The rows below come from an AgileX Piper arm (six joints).
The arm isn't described. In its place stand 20 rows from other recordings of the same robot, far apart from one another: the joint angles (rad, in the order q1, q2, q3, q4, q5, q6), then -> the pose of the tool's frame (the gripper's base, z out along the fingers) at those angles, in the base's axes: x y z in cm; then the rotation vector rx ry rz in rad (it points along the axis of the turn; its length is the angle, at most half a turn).
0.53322, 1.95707, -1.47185, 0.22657, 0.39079, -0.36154 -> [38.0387 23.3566 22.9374 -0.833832 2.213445 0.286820]
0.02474, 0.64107, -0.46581, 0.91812, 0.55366, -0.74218 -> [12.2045 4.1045 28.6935 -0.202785 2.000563 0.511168]
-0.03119, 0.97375, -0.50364, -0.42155, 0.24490, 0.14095 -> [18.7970 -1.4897 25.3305 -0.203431 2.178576 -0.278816]
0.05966, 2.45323, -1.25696, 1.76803, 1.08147, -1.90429 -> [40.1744 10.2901 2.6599 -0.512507 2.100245 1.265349]
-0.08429, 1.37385, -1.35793, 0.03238, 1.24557, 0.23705 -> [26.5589 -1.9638 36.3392 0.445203 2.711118 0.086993]
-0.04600, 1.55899, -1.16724, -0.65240, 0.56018, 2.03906 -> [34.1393 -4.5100 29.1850 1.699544 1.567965 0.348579]
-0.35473, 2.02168, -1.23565, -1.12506, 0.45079, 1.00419 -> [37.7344 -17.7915 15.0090 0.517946 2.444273 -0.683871]
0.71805, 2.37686, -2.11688, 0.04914, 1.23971, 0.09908 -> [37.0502 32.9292 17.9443 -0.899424 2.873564 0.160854]
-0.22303, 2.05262, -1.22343, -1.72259, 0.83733, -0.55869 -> [39.1489 -15.7311 16.8484 1.695655 -1.543549 1.435412]
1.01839, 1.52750, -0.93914, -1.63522, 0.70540, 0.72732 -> [21.7732 24.1018 27.5664 -1.330411 1.439831 -0.646053]
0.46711, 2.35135, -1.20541, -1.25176, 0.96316, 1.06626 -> [36.5175 10.4718 3.1891 -0.522460 2.546201 -1.181207]
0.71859, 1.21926, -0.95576, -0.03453, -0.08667, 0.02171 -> [21.0862 18.4776 37.0945 -0.605854 1.576009 0.535883]
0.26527, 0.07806, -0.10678, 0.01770, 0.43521, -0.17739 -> [5.2313 1.4916 20.5802 -0.405238 1.846825 0.078019]
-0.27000, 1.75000, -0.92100, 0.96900, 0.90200, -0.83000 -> [30.7090 -2.3924 17.2874 0.130985 2.669716 0.913114]
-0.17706, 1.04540, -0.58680, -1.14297, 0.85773, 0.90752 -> [16.4685 -9.3088 26.7952 0.501129 2.267994 -1.013615]
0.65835, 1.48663, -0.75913, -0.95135, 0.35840, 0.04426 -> [24.2302 15.4555 20.9698 -1.586781 1.836762 -0.449794]
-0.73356, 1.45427, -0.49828, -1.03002, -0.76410, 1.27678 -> [22.2883 -12.8227 20.1478 0.665950 1.799025 0.403497]
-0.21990, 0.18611, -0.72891, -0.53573, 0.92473, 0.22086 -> [-0.7740 -3.6276 36.0489 0.391855 1.771990 -0.619414]
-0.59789, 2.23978, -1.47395, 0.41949, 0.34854, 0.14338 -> [38.9963 -25.0267 10.4509 1.336308 2.186699 0.157308]
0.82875, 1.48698, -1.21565, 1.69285, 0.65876, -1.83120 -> [18.7233 28.6028 37.6839 -1.221859 1.265935 1.075057]
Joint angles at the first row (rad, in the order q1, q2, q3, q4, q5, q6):
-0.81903 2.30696 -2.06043 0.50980 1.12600 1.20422
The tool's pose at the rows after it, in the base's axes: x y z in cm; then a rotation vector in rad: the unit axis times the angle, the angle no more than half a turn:
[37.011 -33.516 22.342 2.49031 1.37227 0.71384]
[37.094 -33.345 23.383 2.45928 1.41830 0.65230]
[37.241 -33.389 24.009 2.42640 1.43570 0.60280]
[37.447 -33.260 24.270 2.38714 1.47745 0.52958]
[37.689 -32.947 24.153 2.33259 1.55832 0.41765]
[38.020 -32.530 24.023 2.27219 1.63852 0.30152]
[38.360 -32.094 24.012 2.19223 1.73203 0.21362]
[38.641 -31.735 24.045 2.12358 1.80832 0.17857]
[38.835 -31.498 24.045 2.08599 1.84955 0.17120]
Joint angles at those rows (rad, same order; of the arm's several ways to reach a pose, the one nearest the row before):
-0.80885 2.30394 -2.10842 0.45305 1.15272 1.20422
-0.79851 2.29963 -2.14689 0.40274 1.18429 1.20422
-0.79085 2.29968 -2.17397 0.36293 1.18752 1.20422
-0.77741 2.29966 -2.18852 0.30831 1.18749 1.19190
-0.75673 2.29969 -2.19077 0.22943 1.18840 1.15992
-0.73237 2.29970 -2.19080 0.14650 1.18820 1.12976
-0.71164 2.29876 -2.19077 0.08866 1.18819 1.07457
-0.69961 2.29786 -2.19076 0.07128 1.18819 1.01672
-0.69341 2.29788 -2.19082 0.07089 1.18821 0.98298

